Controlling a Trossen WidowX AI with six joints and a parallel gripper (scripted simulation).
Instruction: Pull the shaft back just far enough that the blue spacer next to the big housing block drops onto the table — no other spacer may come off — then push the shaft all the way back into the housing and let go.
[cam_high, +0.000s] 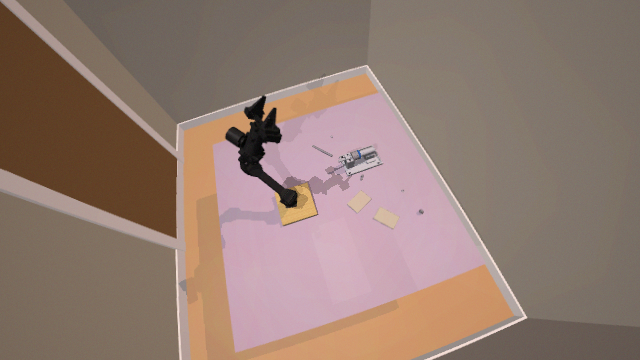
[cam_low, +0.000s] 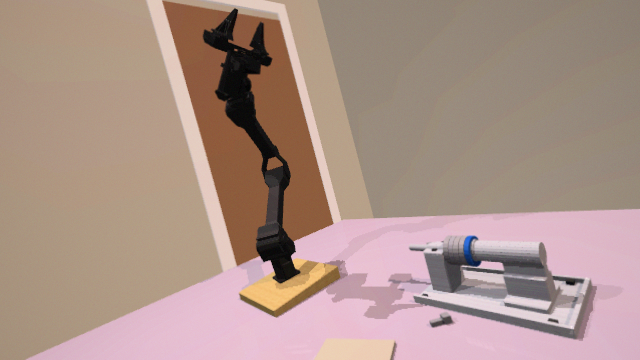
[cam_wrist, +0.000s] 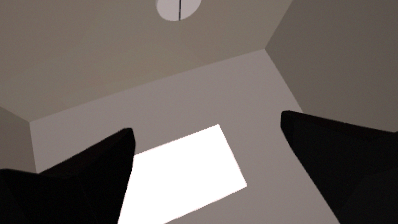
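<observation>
My gripper tip is 320 mm short of the grey spacer, 140 mm to the right of it and 640 mm above it. The rest, counted from my gripper tip: blue spacer 350 mm ahead, 150 mm to the left, 640 mm below; grey bar 140 mm ahead, 280 mm to the left, 720 mm below; grey shaft 330 mm ahead, 140 mm to the left, 640 mm below.
</observation>
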